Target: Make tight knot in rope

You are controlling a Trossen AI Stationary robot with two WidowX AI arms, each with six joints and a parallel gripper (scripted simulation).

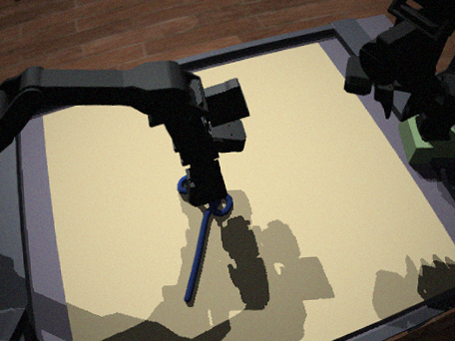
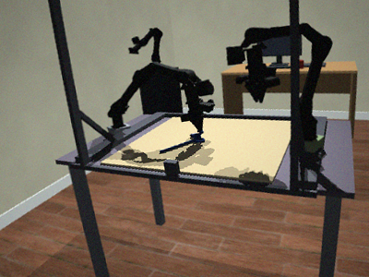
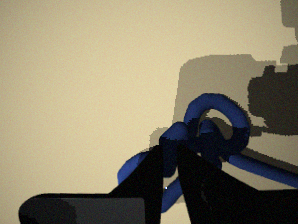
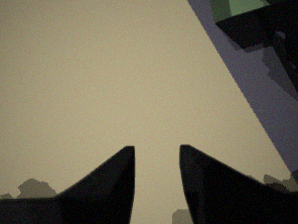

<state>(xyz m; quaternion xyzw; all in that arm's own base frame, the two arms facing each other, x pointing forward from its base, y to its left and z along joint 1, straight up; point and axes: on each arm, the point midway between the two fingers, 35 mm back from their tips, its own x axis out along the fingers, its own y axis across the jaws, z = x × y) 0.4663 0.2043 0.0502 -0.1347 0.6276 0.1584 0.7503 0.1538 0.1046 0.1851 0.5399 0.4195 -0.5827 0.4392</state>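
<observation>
The tan mat is 50 mm to the right of my left hand and 80 mm below it.
</observation>
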